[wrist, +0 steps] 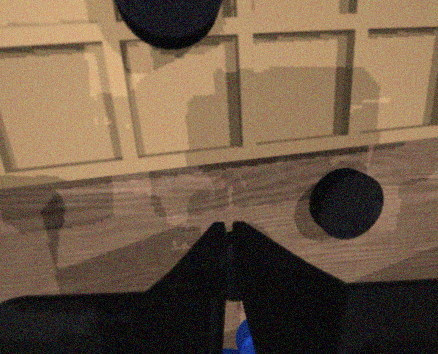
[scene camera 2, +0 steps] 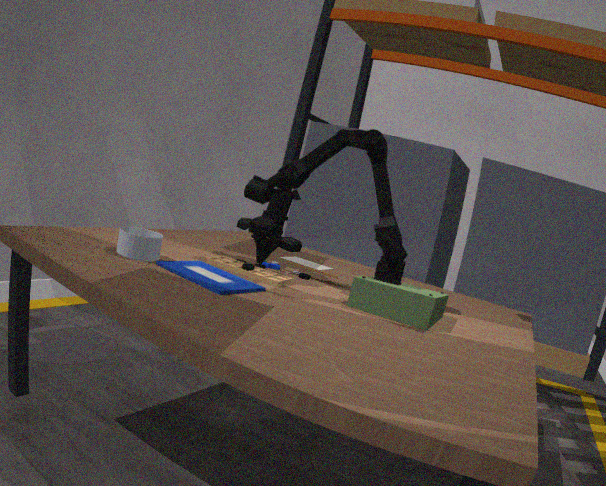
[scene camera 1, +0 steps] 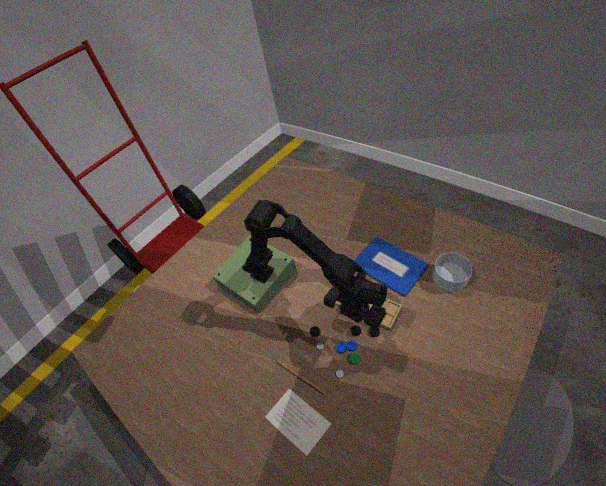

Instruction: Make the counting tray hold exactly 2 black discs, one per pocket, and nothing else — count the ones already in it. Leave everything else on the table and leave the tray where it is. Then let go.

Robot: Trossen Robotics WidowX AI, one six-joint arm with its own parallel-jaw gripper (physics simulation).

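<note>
The wooden counting tray (scene camera 1: 392,311) (scene camera 2: 273,274) (wrist: 175,161) lies partly under my hand. One black disc (scene camera 2: 248,266) (wrist: 170,20) is at the tray, cut off by the top of the wrist view and overlapping a pocket wall there; the front pockets in view are empty. On the table near the tray are three black discs, a left one (scene camera 1: 314,331) (scene camera 2: 303,275), a middle one (scene camera 1: 355,330) and a right one (scene camera 1: 374,332) (wrist: 346,203). My gripper (scene camera 1: 358,317) (scene camera 2: 260,262) (wrist: 228,232) is shut with its fingertips together, low beside the tray's edge, holding nothing visible.
Two blue discs (scene camera 1: 341,347) (scene camera 1: 351,345), a green disc (scene camera 1: 354,358) and two white discs (scene camera 1: 319,346) (scene camera 1: 339,373) lie near the black ones. Also there: a stick (scene camera 1: 300,377), printed paper (scene camera 1: 297,422), a blue folder (scene camera 1: 412,273) and a clear bowl (scene camera 1: 452,280).
</note>
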